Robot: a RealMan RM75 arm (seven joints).
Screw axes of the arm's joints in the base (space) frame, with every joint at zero. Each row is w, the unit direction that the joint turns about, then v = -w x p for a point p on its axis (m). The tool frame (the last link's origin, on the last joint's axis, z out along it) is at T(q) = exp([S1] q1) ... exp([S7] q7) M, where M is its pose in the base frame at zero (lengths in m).
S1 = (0, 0, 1, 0, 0, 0)
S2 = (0, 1, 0, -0.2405, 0, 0)
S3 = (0, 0, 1, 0, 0, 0)
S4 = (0, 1, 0, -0.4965, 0, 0)
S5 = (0, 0, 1, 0, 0, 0)
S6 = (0, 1, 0, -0.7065, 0, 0)
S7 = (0, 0, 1, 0, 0, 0)
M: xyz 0 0 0.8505 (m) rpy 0 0 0 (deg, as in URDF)
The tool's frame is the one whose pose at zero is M.
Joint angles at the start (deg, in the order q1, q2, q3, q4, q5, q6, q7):
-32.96, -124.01, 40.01, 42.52, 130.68, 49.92, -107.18
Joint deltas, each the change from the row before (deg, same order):
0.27, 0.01, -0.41, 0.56, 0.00, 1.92, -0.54
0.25, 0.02, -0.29, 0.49, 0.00, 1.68, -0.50
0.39, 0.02, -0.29, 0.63, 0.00, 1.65, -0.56
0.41, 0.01, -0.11, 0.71, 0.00, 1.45, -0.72
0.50, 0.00, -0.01, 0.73, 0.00, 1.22, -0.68
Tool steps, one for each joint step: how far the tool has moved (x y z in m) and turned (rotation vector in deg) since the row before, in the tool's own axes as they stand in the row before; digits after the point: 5 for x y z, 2 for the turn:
-0.00084, 0.00153, -0.00241, -1.26, -0.17, -0.73
-0.00083, 0.00143, -0.00214, -1.11, -0.19, -0.61
-0.00124, 0.00071, -0.00283, -0.95, -0.17, -0.68
-0.00092, 0.00063, -0.00276, -0.78, -0.17, -0.67
-0.00137, 0.00014, -0.00288, -0.56, -0.18, -0.60

